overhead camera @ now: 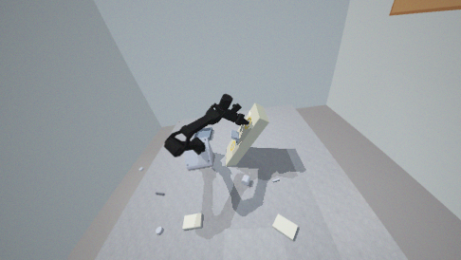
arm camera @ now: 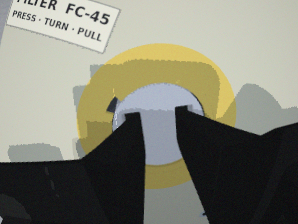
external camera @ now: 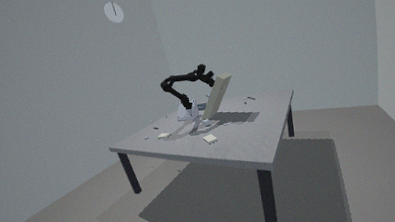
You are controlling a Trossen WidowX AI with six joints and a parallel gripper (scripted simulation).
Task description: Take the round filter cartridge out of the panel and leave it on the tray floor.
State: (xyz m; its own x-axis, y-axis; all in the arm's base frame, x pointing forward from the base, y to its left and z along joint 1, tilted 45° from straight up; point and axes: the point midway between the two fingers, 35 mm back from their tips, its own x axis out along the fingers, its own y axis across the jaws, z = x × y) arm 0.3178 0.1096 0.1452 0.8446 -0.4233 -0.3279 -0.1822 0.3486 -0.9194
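My gripper tip is now 80 mm above the cream service panel and 40 mm past it. Round my gripper tip: grey tray 400 mm behind, 310 mm to the left, 250 mm below; then round filter cartridge 10 mm below, 10 mm ahead.
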